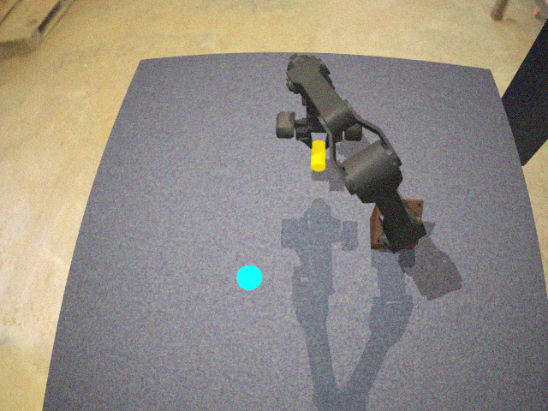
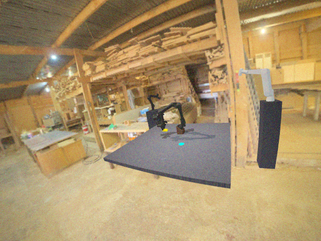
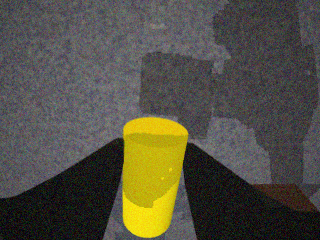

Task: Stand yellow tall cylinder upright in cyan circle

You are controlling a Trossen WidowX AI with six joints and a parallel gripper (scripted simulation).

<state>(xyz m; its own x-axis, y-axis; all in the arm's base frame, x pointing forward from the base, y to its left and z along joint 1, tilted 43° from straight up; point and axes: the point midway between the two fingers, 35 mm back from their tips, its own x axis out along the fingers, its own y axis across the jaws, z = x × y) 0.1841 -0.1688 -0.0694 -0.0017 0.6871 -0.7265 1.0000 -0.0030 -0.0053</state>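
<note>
Now: gripper tip 150 mm short of the cyan circle, 290 mm to the right of it and 110 mm above it. The rest, counted from my gripper tip: yellow tall cylinder: 20 mm to the left.
</note>
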